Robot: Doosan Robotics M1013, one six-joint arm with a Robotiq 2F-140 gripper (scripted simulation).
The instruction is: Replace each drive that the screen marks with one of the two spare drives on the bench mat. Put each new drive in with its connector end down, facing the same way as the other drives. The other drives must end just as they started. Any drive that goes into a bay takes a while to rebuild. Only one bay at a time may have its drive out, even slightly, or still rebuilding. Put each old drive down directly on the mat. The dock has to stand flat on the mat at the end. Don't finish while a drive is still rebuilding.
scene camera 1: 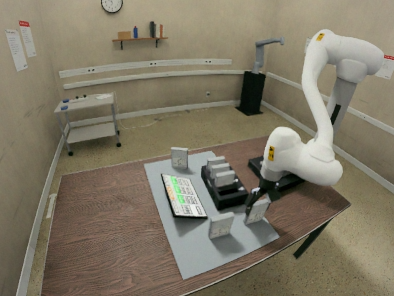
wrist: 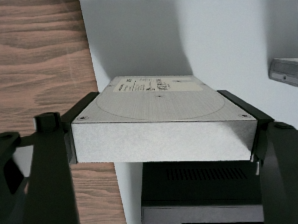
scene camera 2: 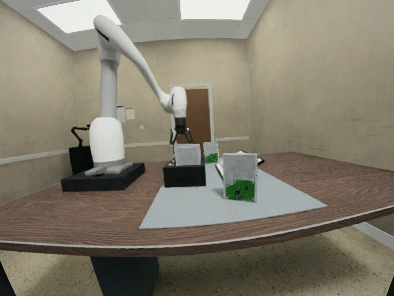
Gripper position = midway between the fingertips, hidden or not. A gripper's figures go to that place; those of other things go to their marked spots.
Scene:
My gripper (wrist: 158, 105) is 16 cm from the lens. A drive (wrist: 135, 118) is 10 cm from the lens.

